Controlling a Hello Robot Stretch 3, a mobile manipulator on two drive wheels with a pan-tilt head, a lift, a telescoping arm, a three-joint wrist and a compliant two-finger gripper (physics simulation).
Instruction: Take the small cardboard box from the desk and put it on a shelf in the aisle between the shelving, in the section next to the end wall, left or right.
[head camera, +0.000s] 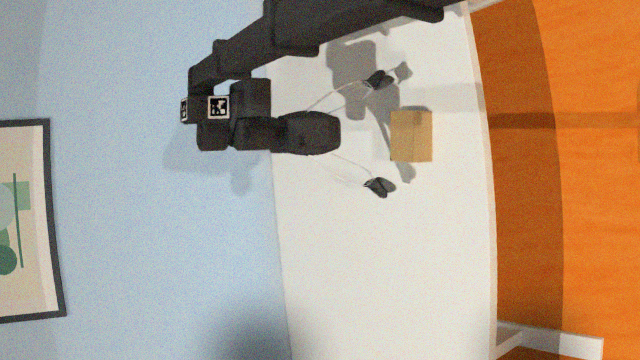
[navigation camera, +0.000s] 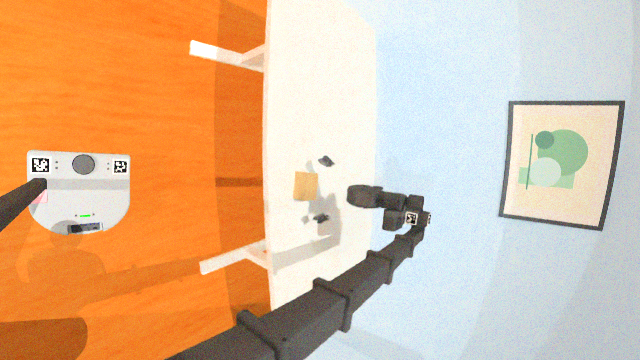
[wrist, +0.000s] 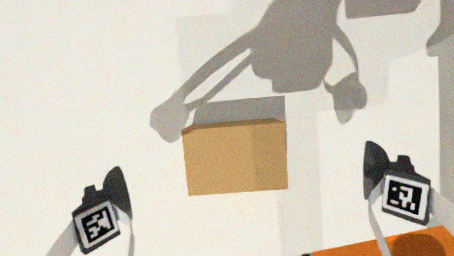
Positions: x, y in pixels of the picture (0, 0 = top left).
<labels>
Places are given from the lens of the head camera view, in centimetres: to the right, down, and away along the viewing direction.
my gripper (head camera: 392, 133): 12, -8, 73
small cardboard box (head camera: 410, 131): 16, -8, 73
white desk (head camera: 419, 267): 19, 17, 80
framed picture (head camera: 39, 295): -76, 31, 92
The marked spots on the white desk and the framed picture are 97 cm apart.
</labels>
